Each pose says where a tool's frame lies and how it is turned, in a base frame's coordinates. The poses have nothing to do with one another.
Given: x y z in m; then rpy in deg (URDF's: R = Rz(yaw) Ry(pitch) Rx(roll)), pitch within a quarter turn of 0, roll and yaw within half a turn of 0.
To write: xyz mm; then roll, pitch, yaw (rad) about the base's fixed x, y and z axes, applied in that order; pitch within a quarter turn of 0, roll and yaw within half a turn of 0. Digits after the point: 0 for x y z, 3 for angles.
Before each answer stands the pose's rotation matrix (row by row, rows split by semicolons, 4 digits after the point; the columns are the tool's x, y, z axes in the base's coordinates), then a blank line. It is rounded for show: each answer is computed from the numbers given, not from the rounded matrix.
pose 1, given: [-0.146, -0.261, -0.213, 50.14, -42.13, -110.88]
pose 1, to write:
-0.2643 0.7824 -0.5640; -0.6929 0.2527 0.6753; 0.6708 0.5693 0.4753

[-146, -261, -213, 0.875, -0.735, -1.935]
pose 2, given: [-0.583, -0.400, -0.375, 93.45, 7.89, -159.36]
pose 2, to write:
-0.9270 -0.1494 -0.3441; -0.3492 0.0080 0.9370; -0.1373 0.9887 -0.0596

[-583, -400, -375, 1.631, 0.138, -2.781]
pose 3, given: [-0.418, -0.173, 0.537, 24.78, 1.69, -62.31]
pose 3, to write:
0.4645 0.8097 -0.3587; -0.8851 0.4110 -0.2185; -0.0295 0.4190 0.9075

[-418, -173, 537, 0.432, 0.029, -1.088]
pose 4, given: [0.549, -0.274, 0.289, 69.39, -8.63, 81.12]
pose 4, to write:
0.1526 -0.3695 0.9166; 0.9768 -0.0844 -0.1967; 0.1501 0.9254 0.3480

[549, -274, 289, 1.211, -0.151, 1.416]
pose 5, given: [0.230, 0.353, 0.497, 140.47, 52.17, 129.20]
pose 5, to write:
-0.3876 0.2800 0.8783; 0.4753 0.8771 -0.0698; -0.7898 0.3904 -0.4730

[230, 353, 497, 2.452, 0.911, 2.255]
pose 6, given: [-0.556, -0.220, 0.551, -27.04, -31.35, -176.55]
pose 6, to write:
-0.8525 -0.1825 0.4899; -0.0514 -0.9033 -0.4259; 0.5203 -0.3882 0.7607

[-556, -220, 551, -0.472, -0.547, -3.081]
